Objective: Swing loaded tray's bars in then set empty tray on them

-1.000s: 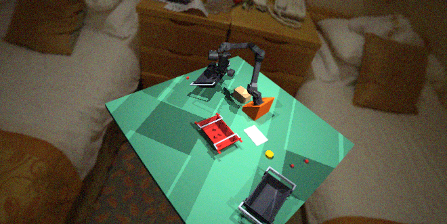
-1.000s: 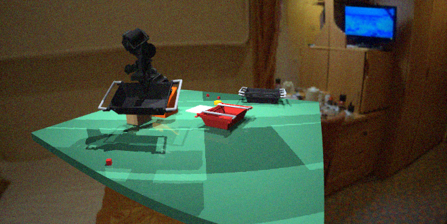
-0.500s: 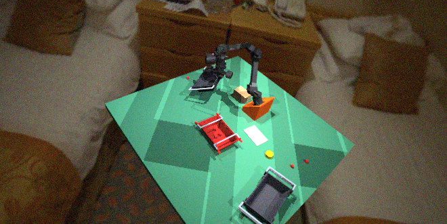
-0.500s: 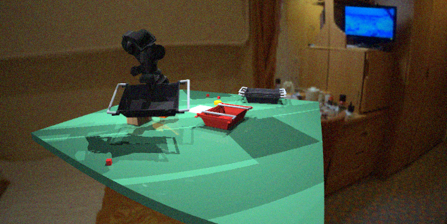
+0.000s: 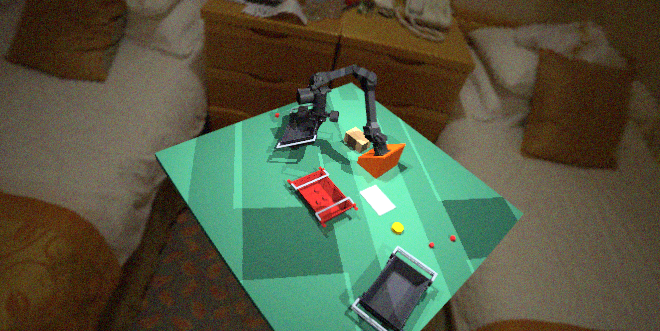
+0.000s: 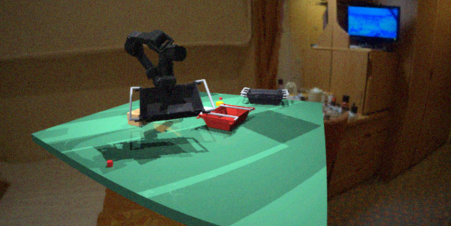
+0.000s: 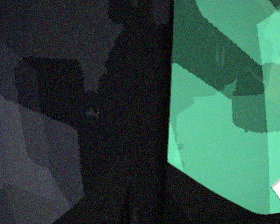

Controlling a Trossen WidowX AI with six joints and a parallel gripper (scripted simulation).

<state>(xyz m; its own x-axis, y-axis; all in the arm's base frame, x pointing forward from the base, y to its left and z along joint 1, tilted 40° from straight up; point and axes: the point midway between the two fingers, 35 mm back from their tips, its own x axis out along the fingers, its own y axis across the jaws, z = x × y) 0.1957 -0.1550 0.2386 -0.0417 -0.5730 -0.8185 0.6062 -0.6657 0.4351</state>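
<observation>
My gripper tip is 4 cm short of the black tray and 6 cm to the left of it. From my gripper tip the other things lie so: tan block (25 cm behind, 8 cm to the left, 14 cm below); yellow disc (1 cm ahead, 56 cm to the left, 16 cm below); white card (4 cm behind, 40 cm to the left, 17 cm below).
</observation>
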